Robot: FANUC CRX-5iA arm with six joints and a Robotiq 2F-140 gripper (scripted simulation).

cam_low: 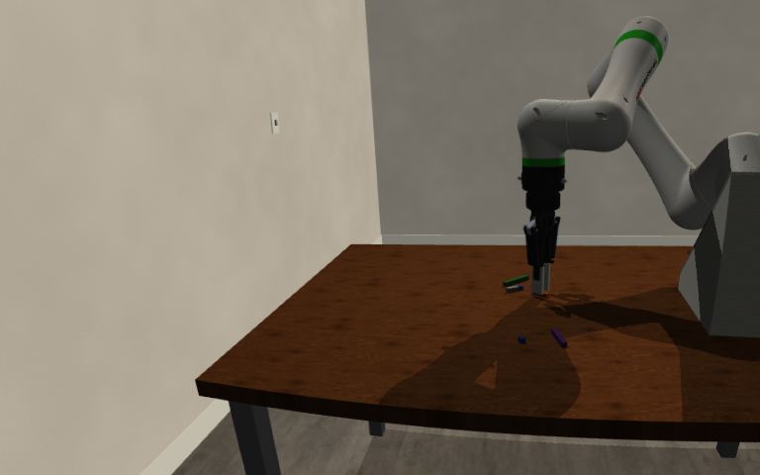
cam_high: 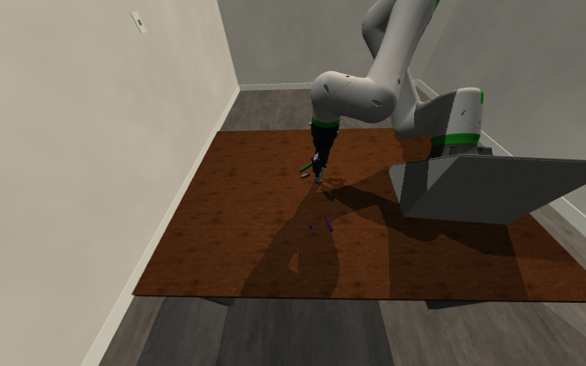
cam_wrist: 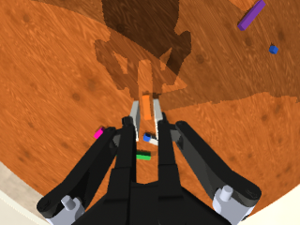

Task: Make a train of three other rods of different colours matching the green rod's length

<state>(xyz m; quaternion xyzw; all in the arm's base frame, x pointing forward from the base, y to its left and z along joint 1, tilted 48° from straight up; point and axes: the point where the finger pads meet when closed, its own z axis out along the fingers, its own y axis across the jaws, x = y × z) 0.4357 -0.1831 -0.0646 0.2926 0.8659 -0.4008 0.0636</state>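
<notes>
Right now the orange rod is 40 mm below my hand. Also, from my hand: green rod 90 mm to the right, 50 mm ahead, 40 mm below; then magenta rod 100 mm to the right, 40 mm below, 10 mm behind; then grey rod 60 mm ahead, 40 mm below, 30 mm to the right.
</notes>
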